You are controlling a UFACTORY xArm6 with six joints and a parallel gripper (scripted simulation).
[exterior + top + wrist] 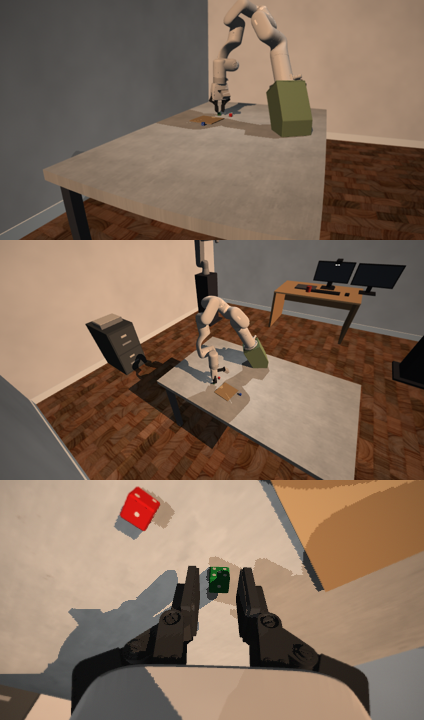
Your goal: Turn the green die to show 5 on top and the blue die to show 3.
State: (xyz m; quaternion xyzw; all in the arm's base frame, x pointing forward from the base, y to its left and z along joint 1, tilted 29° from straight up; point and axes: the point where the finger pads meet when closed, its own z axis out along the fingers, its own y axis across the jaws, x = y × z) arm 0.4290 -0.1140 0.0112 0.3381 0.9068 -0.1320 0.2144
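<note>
The green die lies 30 mm below my hand, 10 mm to the right of it and 10 mm ahead of it. Also, from my hand: blue die (240 mm to the left, 30 mm below, 10 mm behind); tan mat (130 mm to the left, 40 mm below, 20 mm ahead); red die (70 mm behind, 30 mm below).
</note>
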